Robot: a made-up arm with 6 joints. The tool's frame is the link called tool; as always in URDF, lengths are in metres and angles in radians. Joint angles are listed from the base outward. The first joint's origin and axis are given. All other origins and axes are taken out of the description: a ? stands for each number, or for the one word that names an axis. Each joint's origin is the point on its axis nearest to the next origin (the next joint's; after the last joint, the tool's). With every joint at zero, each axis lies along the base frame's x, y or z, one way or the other. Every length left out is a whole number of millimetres.
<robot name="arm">
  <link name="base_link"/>
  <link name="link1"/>
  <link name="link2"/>
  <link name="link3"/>
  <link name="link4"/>
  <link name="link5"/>
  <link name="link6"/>
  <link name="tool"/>
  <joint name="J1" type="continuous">
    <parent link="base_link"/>
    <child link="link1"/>
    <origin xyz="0 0 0.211" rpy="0 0 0"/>
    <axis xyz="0 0 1"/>
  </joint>
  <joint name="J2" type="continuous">
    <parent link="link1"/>
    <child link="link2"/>
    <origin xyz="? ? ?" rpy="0 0 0"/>
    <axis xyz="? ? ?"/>
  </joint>
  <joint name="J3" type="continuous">
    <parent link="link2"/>
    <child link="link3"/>
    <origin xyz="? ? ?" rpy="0 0 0"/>
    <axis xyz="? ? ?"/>
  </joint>
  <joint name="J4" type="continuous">
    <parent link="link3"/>
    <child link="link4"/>
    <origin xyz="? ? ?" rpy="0 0 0"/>
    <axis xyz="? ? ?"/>
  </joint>
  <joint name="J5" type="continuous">
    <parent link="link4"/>
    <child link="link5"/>
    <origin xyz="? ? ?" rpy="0 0 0"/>
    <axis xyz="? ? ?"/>
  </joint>
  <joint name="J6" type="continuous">
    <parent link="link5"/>
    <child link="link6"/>
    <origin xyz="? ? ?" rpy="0 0 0"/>
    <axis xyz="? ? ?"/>
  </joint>
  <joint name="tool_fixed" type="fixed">
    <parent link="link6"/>
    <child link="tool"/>
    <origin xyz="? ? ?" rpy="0 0 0"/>
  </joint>
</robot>
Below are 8 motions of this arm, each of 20 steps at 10 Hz.
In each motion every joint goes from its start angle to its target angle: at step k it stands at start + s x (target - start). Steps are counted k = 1, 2, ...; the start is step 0. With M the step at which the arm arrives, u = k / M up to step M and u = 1 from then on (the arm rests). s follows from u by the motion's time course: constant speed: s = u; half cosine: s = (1 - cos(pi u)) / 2; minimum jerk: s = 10 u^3 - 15 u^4 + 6 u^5.
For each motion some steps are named. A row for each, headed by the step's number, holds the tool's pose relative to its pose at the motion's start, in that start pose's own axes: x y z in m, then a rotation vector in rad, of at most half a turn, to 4 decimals.
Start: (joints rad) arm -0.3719 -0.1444 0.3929 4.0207 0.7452 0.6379
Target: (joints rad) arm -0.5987 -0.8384 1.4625 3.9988 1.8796 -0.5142
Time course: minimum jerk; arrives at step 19
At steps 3, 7, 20:
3: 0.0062 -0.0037 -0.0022 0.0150 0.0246 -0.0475
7: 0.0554 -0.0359 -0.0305 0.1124 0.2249 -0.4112
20: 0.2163 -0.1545 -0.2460 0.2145 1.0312 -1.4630

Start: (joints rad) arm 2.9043 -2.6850 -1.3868 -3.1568 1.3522 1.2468
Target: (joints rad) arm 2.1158 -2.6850 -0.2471 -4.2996 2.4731 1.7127
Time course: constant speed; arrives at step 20
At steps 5, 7, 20:
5: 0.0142 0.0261 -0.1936 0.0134 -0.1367 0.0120
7: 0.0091 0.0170 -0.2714 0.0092 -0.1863 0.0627
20: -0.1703 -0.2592 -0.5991 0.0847 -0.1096 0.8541

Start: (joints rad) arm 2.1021 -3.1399 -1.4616 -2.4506 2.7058 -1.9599
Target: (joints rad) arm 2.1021 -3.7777 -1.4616 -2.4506 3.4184 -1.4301
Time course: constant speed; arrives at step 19
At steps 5, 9, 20:
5: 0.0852 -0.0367 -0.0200 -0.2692 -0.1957 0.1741
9: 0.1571 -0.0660 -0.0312 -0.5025 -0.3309 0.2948
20: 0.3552 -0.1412 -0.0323 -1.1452 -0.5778 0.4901

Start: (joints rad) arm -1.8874 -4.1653 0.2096 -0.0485 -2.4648 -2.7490
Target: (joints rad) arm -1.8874 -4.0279 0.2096 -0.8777 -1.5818 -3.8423
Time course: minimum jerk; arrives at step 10
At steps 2, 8, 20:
2: -0.0044 -0.0038 -0.0062 0.0078 -0.0661 -0.0263
8: -0.0235 -0.1132 -0.1769 0.7993 -0.8191 -0.4927
20: -0.0194 -0.1212 -0.1918 0.8881 -0.8337 -0.5210

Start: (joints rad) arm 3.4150 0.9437 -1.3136 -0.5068 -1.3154 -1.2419
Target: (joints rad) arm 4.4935 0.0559 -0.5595 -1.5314 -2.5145 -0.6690
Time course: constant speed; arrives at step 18
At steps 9, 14, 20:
9: 0.1113 0.0260 0.1095 0.4338 -0.2474 0.0833
14: 0.2232 0.0133 0.0947 0.5695 -0.4480 0.1494
20: 0.3174 -0.0133 0.0291 0.6320 -0.6197 0.2272

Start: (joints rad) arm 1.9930 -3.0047 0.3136 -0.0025 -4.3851 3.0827
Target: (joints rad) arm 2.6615 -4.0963 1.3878 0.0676 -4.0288 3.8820
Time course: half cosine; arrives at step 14
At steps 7, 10, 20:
7: -0.2082 0.0561 -0.1443 -0.2103 -0.1403 0.6373
10: -0.3544 0.0198 -0.1757 -0.3547 -0.1878 1.0452
20: -0.4380 -0.0163 -0.1667 -0.4459 -0.2022 1.2939

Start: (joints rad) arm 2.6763 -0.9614 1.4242 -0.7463 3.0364 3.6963
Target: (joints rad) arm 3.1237 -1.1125 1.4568 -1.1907 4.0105 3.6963
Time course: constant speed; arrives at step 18
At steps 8, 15, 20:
8: -0.0393 0.0750 0.0196 -0.1890 -0.2774 0.0189
15: -0.0562 0.1327 0.0239 -0.3359 -0.5378 0.0303
20: -0.0576 0.1542 0.0218 -0.3955 -0.6544 0.0308

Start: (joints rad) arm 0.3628 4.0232 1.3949 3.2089 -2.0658 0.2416
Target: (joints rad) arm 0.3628 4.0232 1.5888 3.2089 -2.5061 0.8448
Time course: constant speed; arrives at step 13
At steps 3, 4, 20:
3: -0.0077 0.0037 0.0254 -0.0433 -0.1398 0.1415
4: -0.0104 0.0050 0.0333 -0.0621 -0.1852 0.1884
20: -0.0363 0.0163 0.0916 -0.3251 -0.5555 0.5926

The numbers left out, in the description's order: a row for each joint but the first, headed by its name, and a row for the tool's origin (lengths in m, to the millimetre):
J2: xyz 0 0.029 0, axis 0 1 0
J3: xyz 0 0 0.413, axis 0 1 0
J4: xyz 0 0 0.68, axis 0 0 1
J5: xyz 0 0 0, axis 0 1 0
J6: xyz 0 0 0.152, axis 0 0 1
tool: xyz 0 0 0

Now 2 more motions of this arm.
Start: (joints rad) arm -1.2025 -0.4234 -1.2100 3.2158 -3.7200 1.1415
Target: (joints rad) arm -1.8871 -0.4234 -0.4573 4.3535 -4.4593 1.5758
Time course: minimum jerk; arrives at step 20
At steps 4, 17, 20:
4: -0.0130 -0.0220 -0.0164 -0.1097 0.0245 -0.0110
17: -0.0692 -0.5554 -0.1612 -1.7671 0.4084 -0.1246
20: -0.0645 -0.5742 -0.1596 -1.8080 0.4185 -0.1347

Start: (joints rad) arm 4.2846 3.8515 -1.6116 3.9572 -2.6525 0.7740
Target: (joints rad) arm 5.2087 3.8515 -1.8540 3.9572 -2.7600 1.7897
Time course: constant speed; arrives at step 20
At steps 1, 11, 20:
1: -0.0055 -0.0047 0.0029 -0.0470 0.0145 0.0601
11: -0.0570 -0.0533 0.0537 -0.4789 0.2786 0.6334
20: -0.0952 -0.0832 0.1321 -0.7822 0.6988 1.0668

